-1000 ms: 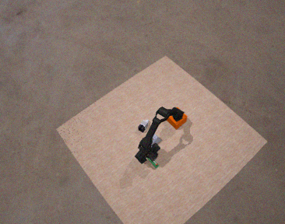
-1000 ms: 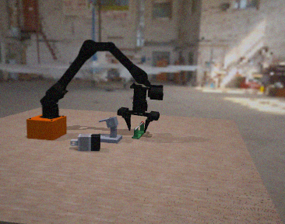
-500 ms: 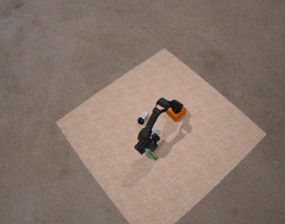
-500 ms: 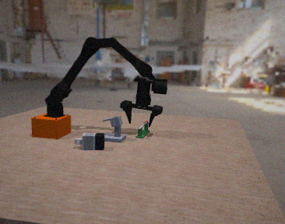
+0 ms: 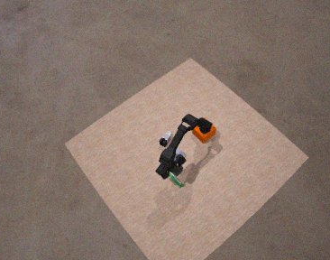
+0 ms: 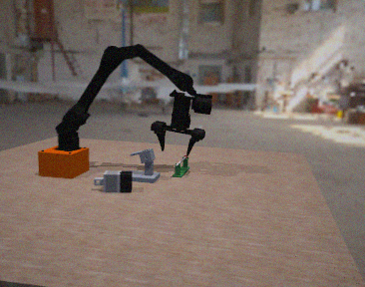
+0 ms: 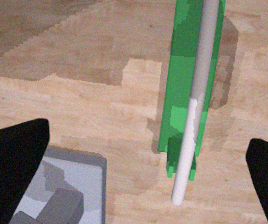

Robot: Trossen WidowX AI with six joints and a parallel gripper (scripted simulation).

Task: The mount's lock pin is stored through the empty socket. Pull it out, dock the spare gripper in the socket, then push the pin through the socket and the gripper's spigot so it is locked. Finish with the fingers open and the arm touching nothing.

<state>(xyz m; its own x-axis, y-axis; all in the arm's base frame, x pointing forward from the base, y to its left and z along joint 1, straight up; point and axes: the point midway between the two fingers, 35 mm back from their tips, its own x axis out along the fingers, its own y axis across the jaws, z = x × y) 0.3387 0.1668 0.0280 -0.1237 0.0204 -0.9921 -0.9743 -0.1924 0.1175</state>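
My gripper tip is now 80 mm past the spare gripper, 270 mm to the left of it and 50 mm above it. Round my gripper tip: green cradle 10 mm ahead, 30 mm to the left, 50 mm below; mount 60 mm behind, 110 mm to the right, 20 mm below.
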